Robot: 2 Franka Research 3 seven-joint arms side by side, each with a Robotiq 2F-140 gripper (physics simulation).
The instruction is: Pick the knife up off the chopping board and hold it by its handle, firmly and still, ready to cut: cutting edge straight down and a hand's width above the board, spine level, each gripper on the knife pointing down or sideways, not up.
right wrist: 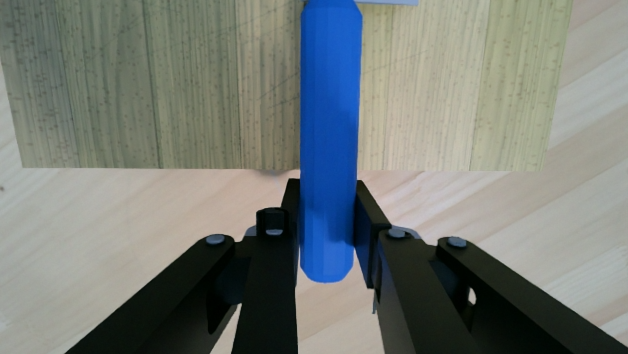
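The knife's blue handle (330, 100) runs up the middle of the right wrist view, with its near end past the board's near edge. A thin strip of its pale grey blade (390, 2) shows at the top edge, to the right of the handle; the rest is cut off. The chopping board (200, 100), of pale greenish wood, lies under the handle. My right gripper (324, 201) is shut on the handle near its butt end, one finger on each side. How high the knife is above the board cannot be told. My left gripper does not show.
The board's near edge runs across the middle of the view, and its right edge shows at the upper right. The light wooden table top (125, 225) extends around the board on the near side and to the right.
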